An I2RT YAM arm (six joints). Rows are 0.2 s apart.
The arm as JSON. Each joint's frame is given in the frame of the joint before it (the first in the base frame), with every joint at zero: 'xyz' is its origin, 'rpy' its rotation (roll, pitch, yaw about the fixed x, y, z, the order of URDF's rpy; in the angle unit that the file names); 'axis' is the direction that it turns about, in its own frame. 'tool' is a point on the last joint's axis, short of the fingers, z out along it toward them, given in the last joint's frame.
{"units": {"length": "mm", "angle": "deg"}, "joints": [
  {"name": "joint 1", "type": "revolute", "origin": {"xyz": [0.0, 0.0, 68.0], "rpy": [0.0, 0.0, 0.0]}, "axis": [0.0, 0.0, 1.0]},
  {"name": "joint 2", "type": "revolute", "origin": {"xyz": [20.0, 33.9, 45.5], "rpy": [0.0, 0.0, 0.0]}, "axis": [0.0, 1.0, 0.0]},
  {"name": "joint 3", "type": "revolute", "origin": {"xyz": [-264.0, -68.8, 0.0], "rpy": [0.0, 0.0, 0.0]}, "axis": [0.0, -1.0, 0.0]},
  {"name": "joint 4", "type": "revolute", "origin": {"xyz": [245.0, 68.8, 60.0], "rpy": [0.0, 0.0, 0.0]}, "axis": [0.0, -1.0, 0.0]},
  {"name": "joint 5", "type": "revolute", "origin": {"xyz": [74.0, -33.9, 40.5], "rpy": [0.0, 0.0, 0.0]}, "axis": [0.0, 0.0, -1.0]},
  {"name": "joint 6", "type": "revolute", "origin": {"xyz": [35.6, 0.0, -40.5], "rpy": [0.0, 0.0, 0.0]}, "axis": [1.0, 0.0, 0.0]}
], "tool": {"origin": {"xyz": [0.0, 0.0, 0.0], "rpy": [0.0, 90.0, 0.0]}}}
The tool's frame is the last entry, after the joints.
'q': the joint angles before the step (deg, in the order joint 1, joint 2, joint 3, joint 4, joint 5, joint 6). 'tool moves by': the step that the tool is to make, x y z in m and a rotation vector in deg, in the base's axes. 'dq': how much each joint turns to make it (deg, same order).
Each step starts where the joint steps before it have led.
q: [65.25 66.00 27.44 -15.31 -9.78 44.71]
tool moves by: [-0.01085 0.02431 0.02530 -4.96 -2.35 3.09]
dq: [5.88 3.58 9.31 -9.46 4.90 0.04]
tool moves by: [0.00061 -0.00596 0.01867 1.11 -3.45 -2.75]
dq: [-0.02 -3.69 1.73 -3.22 3.93 0.68]
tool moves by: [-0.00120 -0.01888 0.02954 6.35 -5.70 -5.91]
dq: [-0.35 -8.94 0.24 -1.39 6.05 2.29]
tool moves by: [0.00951 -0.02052 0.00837 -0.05 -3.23 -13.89]
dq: [-3.06 -4.16 0.06 -4.16 9.56 6.03]
